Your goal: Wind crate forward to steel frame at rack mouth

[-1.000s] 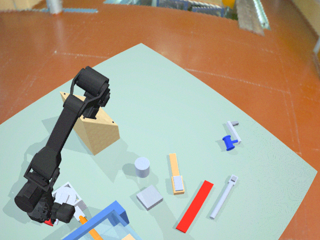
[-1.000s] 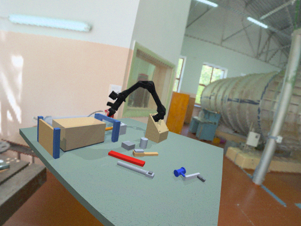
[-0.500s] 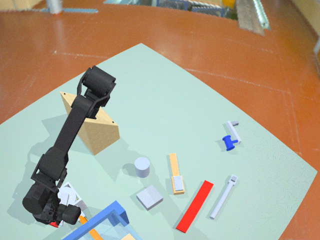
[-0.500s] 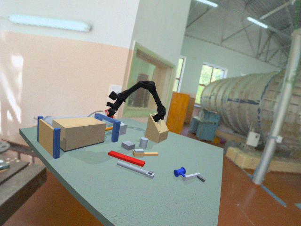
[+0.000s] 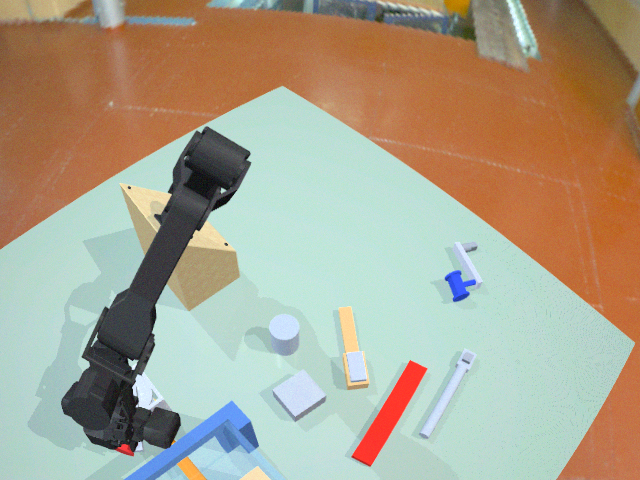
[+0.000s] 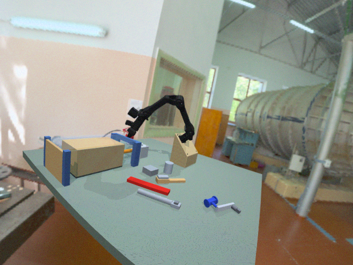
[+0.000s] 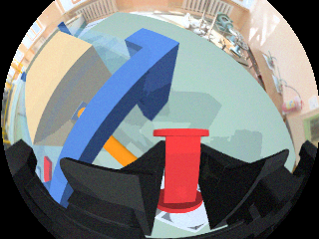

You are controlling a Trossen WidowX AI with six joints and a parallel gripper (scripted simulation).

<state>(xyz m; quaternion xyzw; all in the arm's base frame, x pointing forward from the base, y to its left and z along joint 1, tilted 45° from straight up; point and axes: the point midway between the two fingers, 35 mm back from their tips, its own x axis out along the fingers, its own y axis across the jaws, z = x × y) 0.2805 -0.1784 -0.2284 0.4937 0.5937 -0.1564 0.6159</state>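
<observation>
My gripper tip is 40 mm past the winch handle, 30 mm to the right of it and 30 mm above it. The rest, counted from my gripper tip: pale grey winch: 120 mm behind, 50 mm to the left, 100 mm below; red knob: 10 mm behind, 10 mm to the left; blue frame: 60 mm ahead, 60 mm to the left, 30 mm below.
</observation>
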